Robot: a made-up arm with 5 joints.
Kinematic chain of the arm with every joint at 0, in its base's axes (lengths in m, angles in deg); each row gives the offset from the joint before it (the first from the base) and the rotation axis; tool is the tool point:
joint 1: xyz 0 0 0.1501 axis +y
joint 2: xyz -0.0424 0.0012 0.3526 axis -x
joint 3: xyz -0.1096 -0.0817 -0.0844 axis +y
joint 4: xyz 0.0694 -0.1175 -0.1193 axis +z
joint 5: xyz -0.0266 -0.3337 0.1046 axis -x
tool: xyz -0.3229 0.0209 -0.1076
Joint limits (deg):
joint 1: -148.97..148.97
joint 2: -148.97..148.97
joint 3: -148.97..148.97
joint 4: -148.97..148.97
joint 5: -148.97..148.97
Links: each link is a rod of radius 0.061 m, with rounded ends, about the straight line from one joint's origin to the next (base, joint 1, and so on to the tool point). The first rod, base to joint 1, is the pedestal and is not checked.
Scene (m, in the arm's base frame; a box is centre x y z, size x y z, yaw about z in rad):
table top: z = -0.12
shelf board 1: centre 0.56 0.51 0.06 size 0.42 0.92 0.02 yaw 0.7
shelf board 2: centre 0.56 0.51 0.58 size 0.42 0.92 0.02 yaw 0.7
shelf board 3: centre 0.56 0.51 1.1 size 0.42 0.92 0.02 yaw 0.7
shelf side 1: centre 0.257 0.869 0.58 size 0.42 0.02 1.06 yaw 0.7
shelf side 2: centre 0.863 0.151 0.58 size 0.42 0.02 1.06 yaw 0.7
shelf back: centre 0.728 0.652 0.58 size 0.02 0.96 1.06 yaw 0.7
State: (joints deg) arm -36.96 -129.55 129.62 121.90 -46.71
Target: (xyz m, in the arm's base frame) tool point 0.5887 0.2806 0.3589
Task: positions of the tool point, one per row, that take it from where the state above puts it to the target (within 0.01 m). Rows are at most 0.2 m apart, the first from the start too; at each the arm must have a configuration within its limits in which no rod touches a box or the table.
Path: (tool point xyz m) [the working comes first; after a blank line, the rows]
Joints at the target: 39.48 -148.97 12.78 148.97 -22.44
Straight joint move there: touches shelf board 2.

1: -0.5468 0.5875 0.2354
2: -0.4608 0.6219 0.3541
3: -0.3416 0.6357 0.4477
4: -0.2016 0.6248 0.5092
5: -0.0547 0.5875 0.5354
6: 0.0846 0.5239 0.5284
7: 0.2036 0.4362 0.4942
8: 0.2922 0.3291 0.4424
9: 0.3469 0.3407 0.4444
10: 0.4181 0.3384 0.4390
11: 0.5022 0.3186 0.4140
12: 0.5887 0.2806 0.3589

